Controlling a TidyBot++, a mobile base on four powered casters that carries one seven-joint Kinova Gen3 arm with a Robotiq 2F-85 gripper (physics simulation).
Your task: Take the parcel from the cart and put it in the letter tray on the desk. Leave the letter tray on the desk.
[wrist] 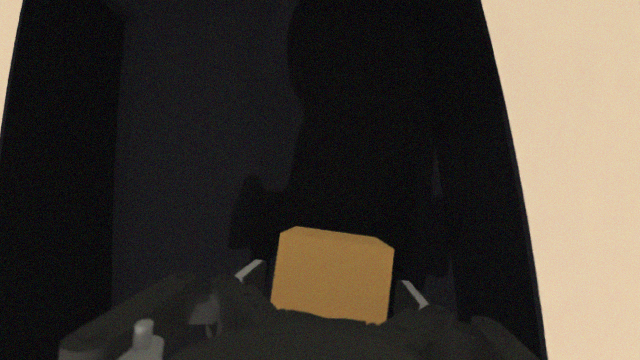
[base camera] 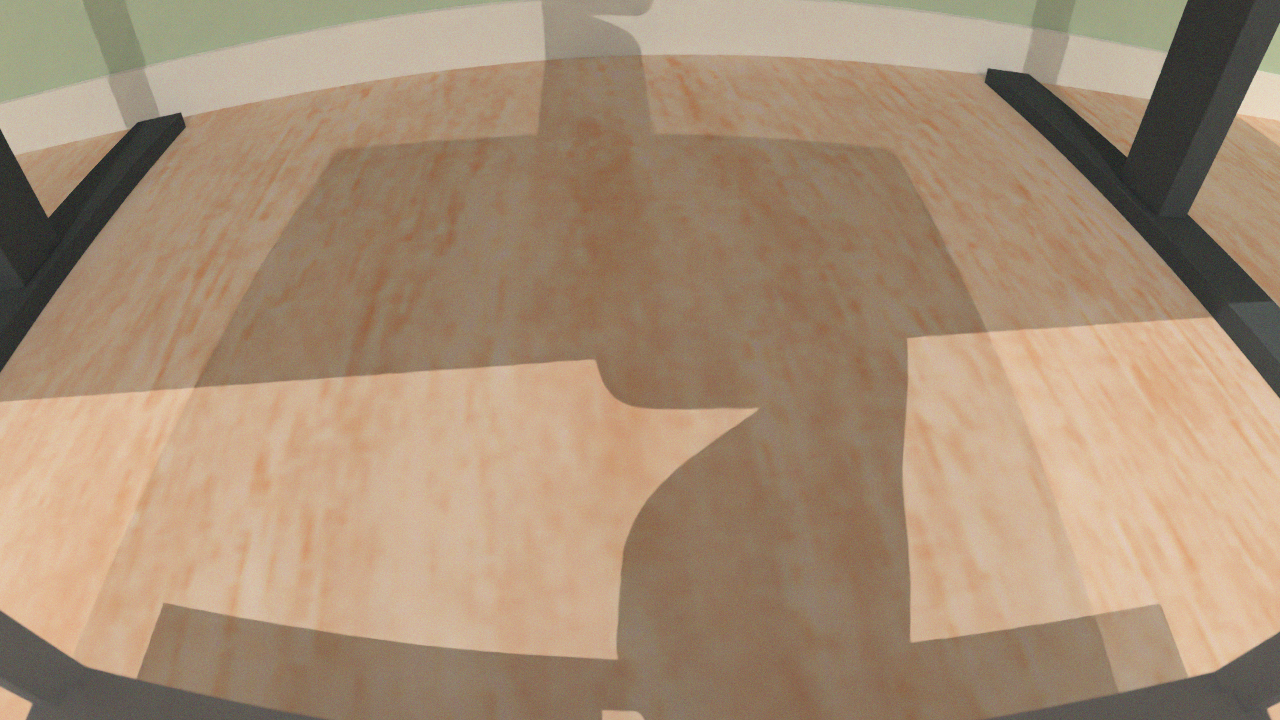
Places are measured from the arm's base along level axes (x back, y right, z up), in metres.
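Where they show: gripper, fingertip midpoint: [wrist: 328, 285].
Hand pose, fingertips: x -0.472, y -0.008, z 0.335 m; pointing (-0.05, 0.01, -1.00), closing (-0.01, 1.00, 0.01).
Note:
After its pixels a point has its place.
In the wrist view the brown cardboard parcel [wrist: 332, 273] {x -0.491, y -0.007, z 0.376 m} sits on the dark floor of the black letter tray [wrist: 193, 136] {x -0.563, y -0.125, z 0.326 m}. My gripper [wrist: 328, 285] {x -0.472, y -0.008, z 0.334 m} is open. Its two light finger pads stand on either side of the parcel, each with a narrow gap to the parcel's side. The tray fills most of this view, and its right wall curves down beside the beige desk top [wrist: 538, 97] {x -0.625, y 0.135, z 0.324 m}. The base camera shows neither the gripper nor the parcel nor the tray.
The base camera looks under the desk at the wooden floor [base camera: 399, 515] {x -0.308, y -0.147, z -0.396 m}, crossed by shadows. Black desk frame bars run along the left [base camera: 93, 192] and right [base camera: 1141, 188] {x -0.678, y 0.553, z -0.359 m}, with a black post [base camera: 1194, 90] {x -0.664, y 0.555, z -0.228 m} at the right. A green wall stands behind.

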